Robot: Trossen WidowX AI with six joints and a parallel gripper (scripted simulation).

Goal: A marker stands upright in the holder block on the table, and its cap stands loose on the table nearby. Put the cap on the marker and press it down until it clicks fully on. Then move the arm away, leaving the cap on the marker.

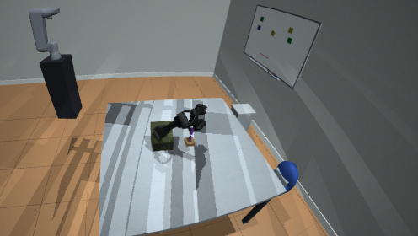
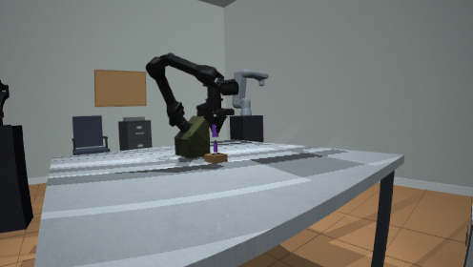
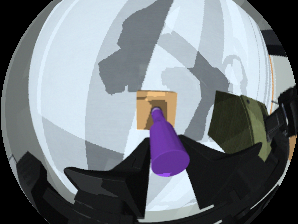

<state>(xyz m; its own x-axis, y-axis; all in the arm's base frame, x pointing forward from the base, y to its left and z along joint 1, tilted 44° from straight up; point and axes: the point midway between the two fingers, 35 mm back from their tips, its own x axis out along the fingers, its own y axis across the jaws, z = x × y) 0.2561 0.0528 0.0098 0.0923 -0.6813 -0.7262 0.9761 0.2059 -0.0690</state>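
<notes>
Now: the tan holder block 110 mm below my gripper tip. The rest, counted from my gripper tip: purple cap: 10 mm above.
</notes>
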